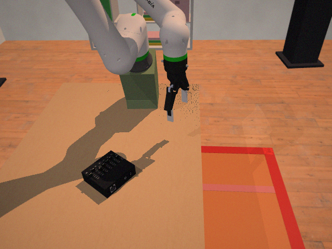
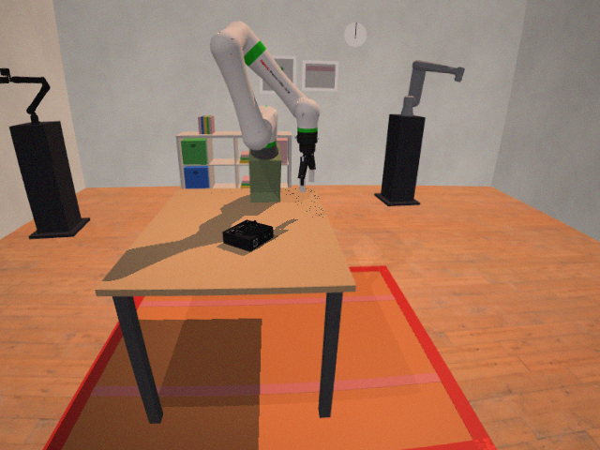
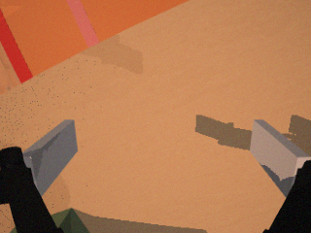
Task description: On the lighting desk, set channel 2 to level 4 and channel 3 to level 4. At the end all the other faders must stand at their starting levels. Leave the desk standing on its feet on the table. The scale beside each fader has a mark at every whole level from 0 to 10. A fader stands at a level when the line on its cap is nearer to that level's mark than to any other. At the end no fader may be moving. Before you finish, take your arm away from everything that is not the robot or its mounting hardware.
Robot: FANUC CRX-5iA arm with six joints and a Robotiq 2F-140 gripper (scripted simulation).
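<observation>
Now: the channel 2 fader cap 30 cm to the right of my hand, 18 cm ahead of it and 11 cm below it. Also, from my hand: channel 1 fader cap (27 cm to the right, 17 cm ahead, 11 cm below); then channel 6 fader cap (36 cm to the right, 24 cm ahead, 11 cm below); then channel 3 fader cap (31 cm to the right, 20 cm ahead, 11 cm below).
</observation>
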